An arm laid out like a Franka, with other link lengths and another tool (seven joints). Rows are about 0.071 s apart.
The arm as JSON. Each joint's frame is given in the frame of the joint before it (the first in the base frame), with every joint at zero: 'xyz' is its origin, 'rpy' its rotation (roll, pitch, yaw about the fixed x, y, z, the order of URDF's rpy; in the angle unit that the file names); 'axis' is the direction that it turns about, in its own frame. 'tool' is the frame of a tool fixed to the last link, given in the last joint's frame.
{
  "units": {
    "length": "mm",
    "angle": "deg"
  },
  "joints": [
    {
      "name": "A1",
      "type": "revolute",
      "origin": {
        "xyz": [
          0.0,
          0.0,
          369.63
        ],
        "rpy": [
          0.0,
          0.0,
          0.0
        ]
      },
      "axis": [
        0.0,
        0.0,
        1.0
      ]
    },
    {
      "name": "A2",
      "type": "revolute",
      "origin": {
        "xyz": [
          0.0,
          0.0,
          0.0
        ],
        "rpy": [
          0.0,
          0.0,
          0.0
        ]
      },
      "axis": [
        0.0,
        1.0,
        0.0
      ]
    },
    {
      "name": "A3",
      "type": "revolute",
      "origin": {
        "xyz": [
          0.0,
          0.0,
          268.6
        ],
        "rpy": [
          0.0,
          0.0,
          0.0
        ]
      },
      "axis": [
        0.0,
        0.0,
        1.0
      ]
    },
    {
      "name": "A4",
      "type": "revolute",
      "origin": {
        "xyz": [
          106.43,
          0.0,
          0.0
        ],
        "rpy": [
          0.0,
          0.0,
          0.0
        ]
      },
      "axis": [
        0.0,
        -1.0,
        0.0
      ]
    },
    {
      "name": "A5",
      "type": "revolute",
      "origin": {
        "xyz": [
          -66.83,
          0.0,
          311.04
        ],
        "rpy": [
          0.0,
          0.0,
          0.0
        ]
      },
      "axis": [
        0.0,
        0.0,
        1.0
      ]
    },
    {
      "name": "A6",
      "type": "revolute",
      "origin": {
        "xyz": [
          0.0,
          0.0,
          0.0
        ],
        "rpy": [
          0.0,
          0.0,
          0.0
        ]
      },
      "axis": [
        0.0,
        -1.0,
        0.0
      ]
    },
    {
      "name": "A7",
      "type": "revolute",
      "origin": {
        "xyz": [
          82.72,
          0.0,
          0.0
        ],
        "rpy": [
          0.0,
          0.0,
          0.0
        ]
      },
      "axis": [
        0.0,
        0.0,
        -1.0
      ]
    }
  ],
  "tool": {
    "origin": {
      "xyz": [
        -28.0,
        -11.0,
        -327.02
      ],
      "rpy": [
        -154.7,
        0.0,
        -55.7
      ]
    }
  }
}
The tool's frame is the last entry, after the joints.
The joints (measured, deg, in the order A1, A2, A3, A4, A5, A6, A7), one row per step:
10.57, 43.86, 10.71, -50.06, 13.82, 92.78, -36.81
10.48, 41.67, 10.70, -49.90, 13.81, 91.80, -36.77
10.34, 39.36, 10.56, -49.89, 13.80, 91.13, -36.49
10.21, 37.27, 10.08, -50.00, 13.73, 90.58, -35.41
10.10, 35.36, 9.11, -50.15, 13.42, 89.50, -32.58
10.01, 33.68, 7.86, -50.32, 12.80, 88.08, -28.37
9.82, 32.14, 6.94, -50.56, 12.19, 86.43, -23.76
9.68, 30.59, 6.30, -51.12, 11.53, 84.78, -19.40
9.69, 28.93, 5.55, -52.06, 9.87, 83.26, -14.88
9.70, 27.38, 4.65, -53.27, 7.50, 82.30, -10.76
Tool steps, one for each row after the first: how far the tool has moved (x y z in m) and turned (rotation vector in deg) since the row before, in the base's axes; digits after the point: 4 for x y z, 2 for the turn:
0.0008, -0.0013, 0.0238, 0.15, -1.42, 0.20
0.0018, -0.0028, 0.0242, 0.10, -1.61, -0.27
0.0016, -0.0061, 0.0205, -0.25, -1.17, -1.32
-0.0011, -0.0122, 0.0164, -1.00, -0.02, -3.21
-0.0031, -0.0164, 0.0127, -1.56, 0.82, -4.72
-0.0061, -0.0145, 0.0109, -1.41, 1.32, -4.96
-0.0086, -0.0119, 0.0092, -1.37, 1.48, -4.51
-0.0081, -0.0167, 0.0071, -2.41, 1.30, -4.88
-0.0048, -0.0215, 0.0046, -3.04, 0.72, -4.97

